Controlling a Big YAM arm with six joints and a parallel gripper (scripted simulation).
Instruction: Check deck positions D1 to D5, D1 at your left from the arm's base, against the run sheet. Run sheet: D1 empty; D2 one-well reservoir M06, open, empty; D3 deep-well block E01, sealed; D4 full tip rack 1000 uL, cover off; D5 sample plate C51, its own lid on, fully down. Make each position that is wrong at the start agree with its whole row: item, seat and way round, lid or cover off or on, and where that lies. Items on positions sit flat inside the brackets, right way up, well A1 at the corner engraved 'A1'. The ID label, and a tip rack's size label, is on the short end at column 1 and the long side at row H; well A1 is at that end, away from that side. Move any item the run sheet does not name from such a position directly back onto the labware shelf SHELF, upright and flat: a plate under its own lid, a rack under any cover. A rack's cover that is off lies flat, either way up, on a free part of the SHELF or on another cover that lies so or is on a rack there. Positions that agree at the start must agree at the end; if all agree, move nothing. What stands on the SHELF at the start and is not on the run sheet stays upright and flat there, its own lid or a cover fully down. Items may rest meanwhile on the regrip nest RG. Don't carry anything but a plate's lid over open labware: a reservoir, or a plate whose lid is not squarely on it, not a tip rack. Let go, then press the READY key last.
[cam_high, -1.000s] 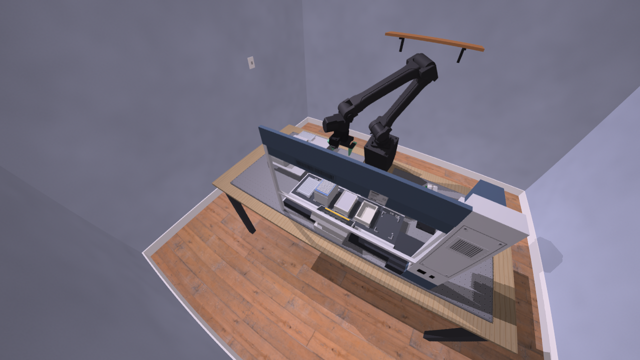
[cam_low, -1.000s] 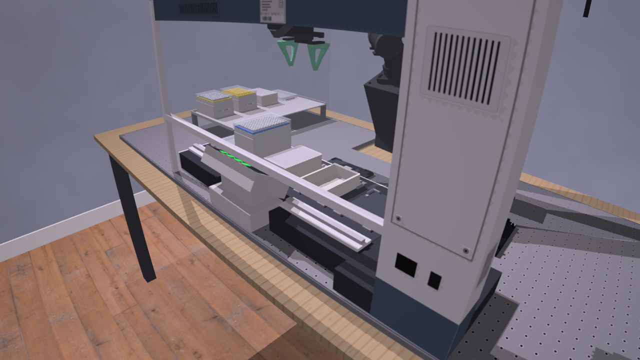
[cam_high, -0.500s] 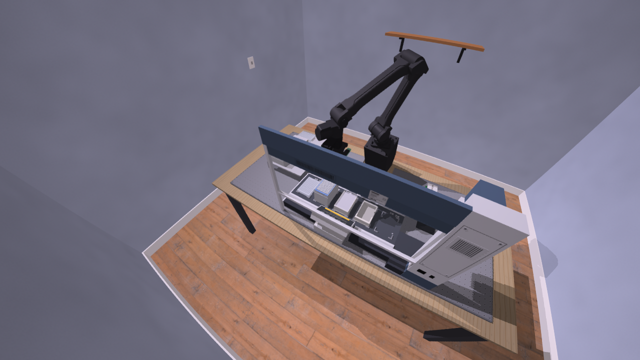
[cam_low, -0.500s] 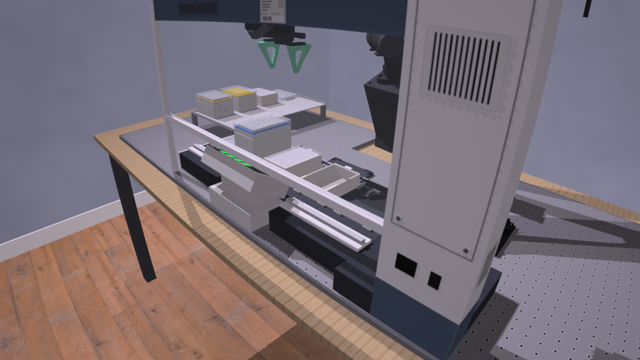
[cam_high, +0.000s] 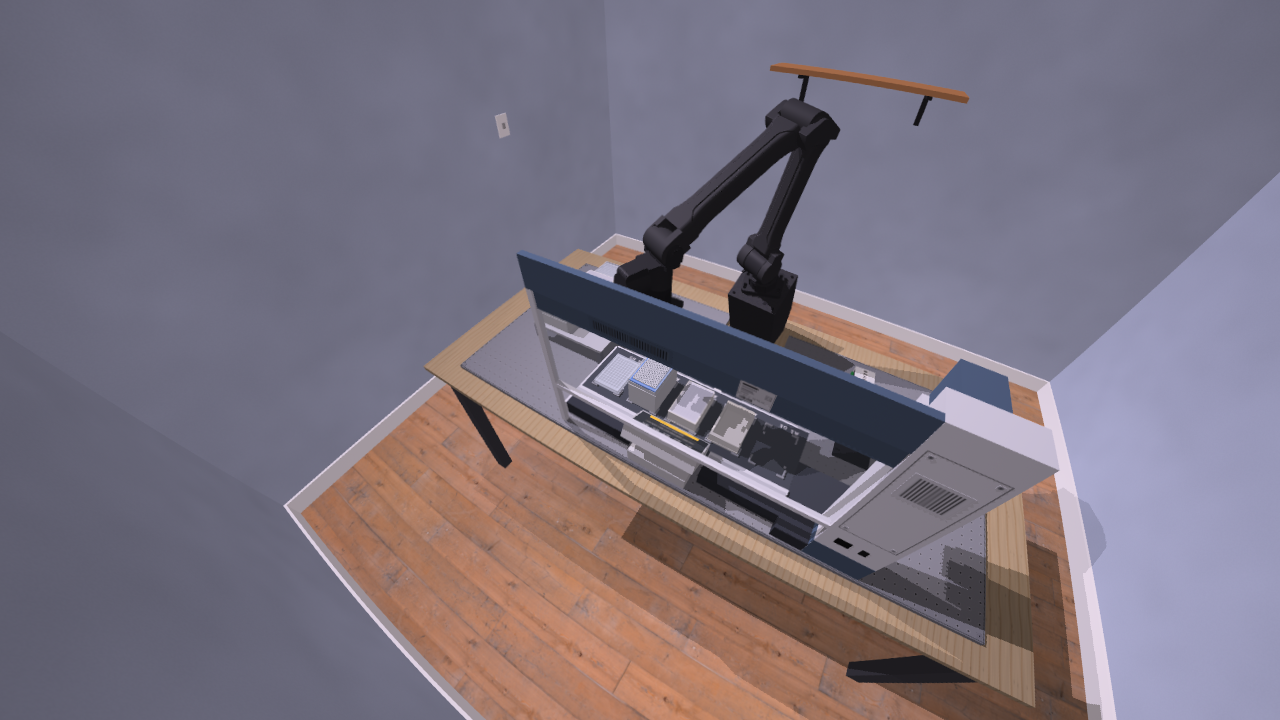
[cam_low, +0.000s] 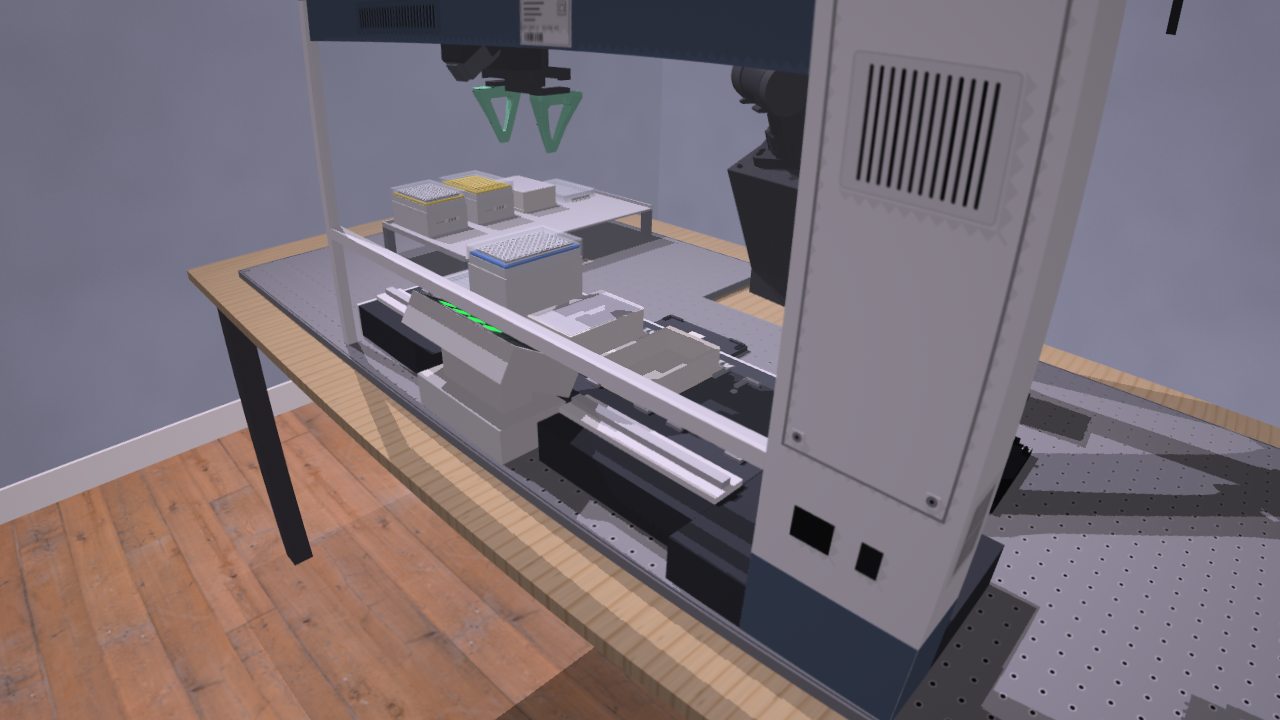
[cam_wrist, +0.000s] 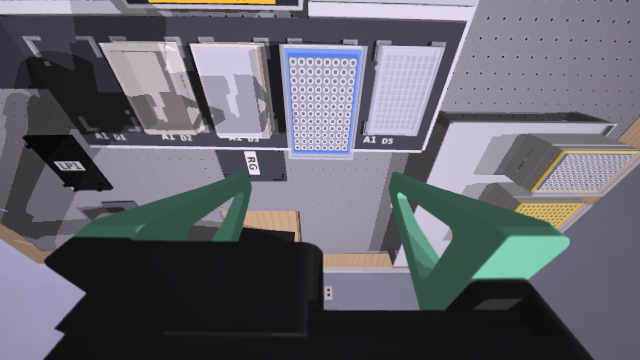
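Now: the blue tip rack 10 mm to the right of my hand and 170 mm below it. Also, from my hand: labware shelf (320 mm behind, 310 mm to the right, 230 mm below); regrip nest RG (120 mm behind, 180 mm to the left, 280 mm below); top beam (220 mm ahead, 120 mm to the left, 220 mm above).
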